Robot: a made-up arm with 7 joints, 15 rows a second.
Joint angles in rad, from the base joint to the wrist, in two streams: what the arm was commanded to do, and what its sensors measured. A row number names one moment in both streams.
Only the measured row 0 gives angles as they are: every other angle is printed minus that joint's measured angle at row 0.
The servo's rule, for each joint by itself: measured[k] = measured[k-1] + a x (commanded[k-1-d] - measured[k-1]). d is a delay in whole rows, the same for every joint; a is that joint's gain. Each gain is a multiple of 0.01, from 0.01 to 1. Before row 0 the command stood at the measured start. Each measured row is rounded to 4 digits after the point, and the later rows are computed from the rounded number. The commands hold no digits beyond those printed.
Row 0, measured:
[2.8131 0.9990 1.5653 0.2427 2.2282 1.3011 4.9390]
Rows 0 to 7, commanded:
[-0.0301 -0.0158 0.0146 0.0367 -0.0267 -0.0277 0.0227]
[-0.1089 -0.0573 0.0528 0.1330 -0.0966 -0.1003 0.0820]
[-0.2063 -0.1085 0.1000 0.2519 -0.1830 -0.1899 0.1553]
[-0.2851 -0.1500 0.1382 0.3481 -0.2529 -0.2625 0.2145]
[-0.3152 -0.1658 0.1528 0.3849 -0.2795 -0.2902 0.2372]
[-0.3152 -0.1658 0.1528 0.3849 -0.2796 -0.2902 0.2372]
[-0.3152 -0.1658 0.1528 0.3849 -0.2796 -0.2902 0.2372]
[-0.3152 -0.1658 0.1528 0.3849 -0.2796 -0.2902 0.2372]
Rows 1 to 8, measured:
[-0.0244 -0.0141 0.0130 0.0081 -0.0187 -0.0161 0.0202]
[-0.0928 -0.0525 0.0484 0.0356 -0.0732 -0.0649 0.0752]
[-0.1847 -0.1023 0.0943 0.0832 -0.1501 -0.1374 0.1465]
[-0.2660 -0.1448 0.1334 0.1415 -0.2221 -0.2100 0.2070]
[-0.3059 -0.1635 0.1507 0.1950 -0.2623 -0.2565 0.2339]
[-0.3134 -0.1655 0.1526 0.2368 -0.2744 -0.2760 0.2368]
[-0.3149 -0.1658 0.1528 0.2694 -0.2780 -0.2842 0.2372]
[-0.3151 -0.1658 0.1528 0.2948 -0.2791 -0.2877 0.2372]
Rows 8 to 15, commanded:
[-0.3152 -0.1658 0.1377 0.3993 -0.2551 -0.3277 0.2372]
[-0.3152 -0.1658 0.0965 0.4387 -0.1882 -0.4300 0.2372]
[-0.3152 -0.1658 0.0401 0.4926 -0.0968 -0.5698 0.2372]
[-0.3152 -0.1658 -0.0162 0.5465 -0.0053 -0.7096 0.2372]
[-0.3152 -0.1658 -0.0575 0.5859 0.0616 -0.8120 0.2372]
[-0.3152 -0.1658 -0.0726 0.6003 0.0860 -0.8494 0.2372]
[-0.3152 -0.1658 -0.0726 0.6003 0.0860 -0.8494 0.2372]
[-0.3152 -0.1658 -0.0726 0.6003 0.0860 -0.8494 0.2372]
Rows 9 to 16, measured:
[-0.3152 -0.1658 0.1394 0.3178 -0.2623 -0.3109 0.2372]
[-0.3152 -0.1658 0.1012 0.3444 -0.2104 -0.3800 0.2372]
[-0.3152 -0.1658 0.0468 0.3770 -0.1309 -0.4901 0.2372]
[-0.3152 -0.1658 -0.0093 0.4143 -0.0430 -0.6174 0.2372]
[-0.3152 -0.1658 -0.0522 0.4521 0.0302 -0.7303 0.2372]
[-0.3152 -0.1658 -0.0704 0.4847 0.0693 -0.7994 0.2372]
[-0.3152 -0.1658 -0.0724 0.5101 0.0810 -0.8284 0.2372]
[-0.3152 -0.1658 -0.0726 0.5299 0.0845 -0.8406 0.2372]

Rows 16 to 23, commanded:
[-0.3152 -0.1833 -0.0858 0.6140 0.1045 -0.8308 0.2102]
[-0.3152 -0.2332 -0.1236 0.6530 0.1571 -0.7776 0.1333]
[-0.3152 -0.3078 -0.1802 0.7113 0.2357 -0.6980 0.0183]
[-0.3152 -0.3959 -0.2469 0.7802 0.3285 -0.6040 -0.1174]
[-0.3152 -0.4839 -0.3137 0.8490 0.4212 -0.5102 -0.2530]
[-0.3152 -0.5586 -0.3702 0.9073 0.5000 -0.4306 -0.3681]
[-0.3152 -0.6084 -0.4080 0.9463 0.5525 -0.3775 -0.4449]
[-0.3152 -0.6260 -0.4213 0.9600 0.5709 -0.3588 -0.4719]
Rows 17 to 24, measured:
[-0.3152 -0.1814 -0.0843 0.5484 0.0985 -0.8349 0.2132]
[-0.3152 -0.2275 -0.1193 0.5714 0.1395 -0.8017 0.1421]
[-0.3152 -0.2990 -0.1735 0.6022 0.2068 -0.7416 0.0319]
[-0.3152 -0.3852 -0.2388 0.6414 0.2920 -0.6618 -0.1010]
[-0.3152 -0.4730 -0.3055 0.6871 0.3824 -0.5739 -0.2363]
[-0.3152 -0.5492 -0.3631 0.7355 0.4647 -0.4908 -0.3536]
[-0.3152 -0.6019 -0.4031 0.7819 0.5262 -0.4251 -0.4349]
[-0.3152 -0.6233 -0.4193 0.8211 0.5575 -0.3866 -0.4678]

